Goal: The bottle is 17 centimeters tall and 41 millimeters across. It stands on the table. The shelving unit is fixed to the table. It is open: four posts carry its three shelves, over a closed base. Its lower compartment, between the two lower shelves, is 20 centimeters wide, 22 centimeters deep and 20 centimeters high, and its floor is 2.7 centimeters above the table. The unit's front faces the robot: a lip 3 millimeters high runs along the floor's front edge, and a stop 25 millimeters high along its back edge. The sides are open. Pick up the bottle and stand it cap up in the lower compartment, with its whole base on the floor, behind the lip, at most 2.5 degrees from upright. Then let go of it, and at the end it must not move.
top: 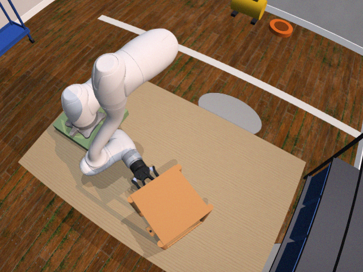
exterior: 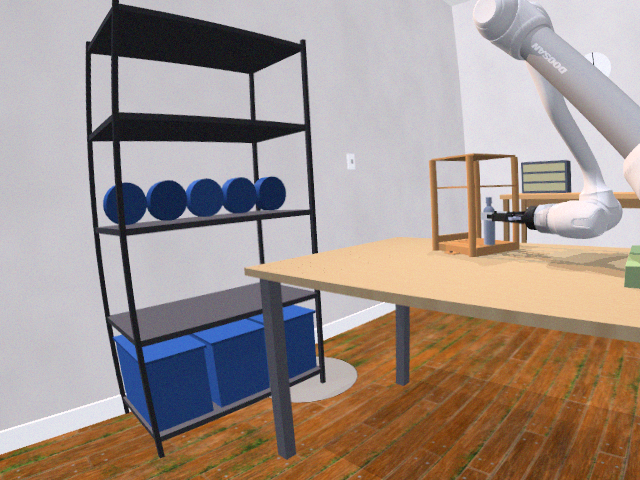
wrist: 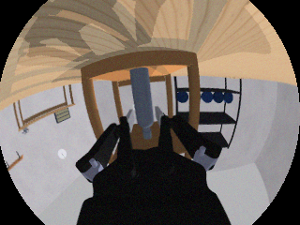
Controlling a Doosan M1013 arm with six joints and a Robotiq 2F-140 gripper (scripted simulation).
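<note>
Right now my hand is 2 cm short of the grey-blue bottle, 1 cm to the left of it and 1 cm below it. Round my hand: wooden shelving unit 9 cm ahead, 4 cm to the right, 4 cm above.
</note>
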